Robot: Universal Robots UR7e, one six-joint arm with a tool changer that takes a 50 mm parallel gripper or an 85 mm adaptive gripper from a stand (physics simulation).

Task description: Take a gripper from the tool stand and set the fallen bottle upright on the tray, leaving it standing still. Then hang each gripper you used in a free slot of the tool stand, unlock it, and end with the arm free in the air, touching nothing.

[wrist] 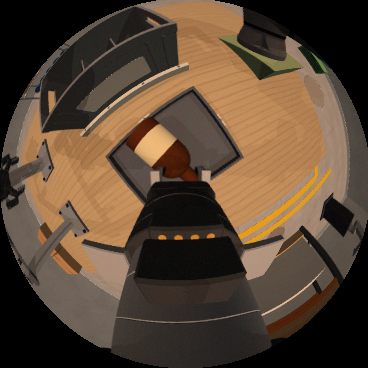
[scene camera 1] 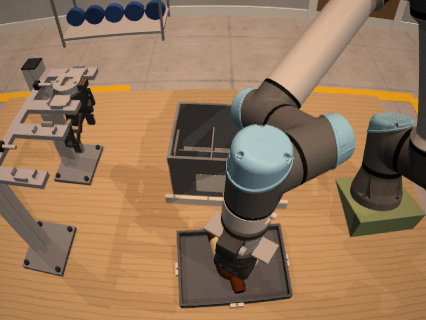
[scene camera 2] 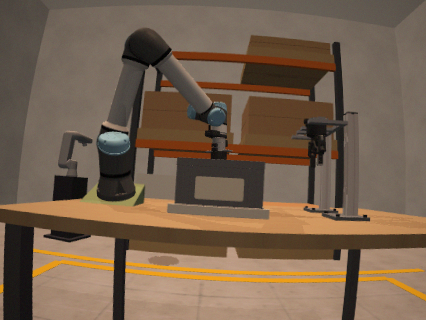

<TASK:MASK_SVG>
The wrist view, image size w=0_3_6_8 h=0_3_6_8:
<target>brown bottle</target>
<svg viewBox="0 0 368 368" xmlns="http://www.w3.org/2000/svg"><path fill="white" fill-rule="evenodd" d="M130 133L126 140L126 145L153 169L157 166L165 166L163 177L180 177L183 181L198 181L198 175L189 166L190 154L187 148L152 116L140 122Z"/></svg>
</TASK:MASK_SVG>
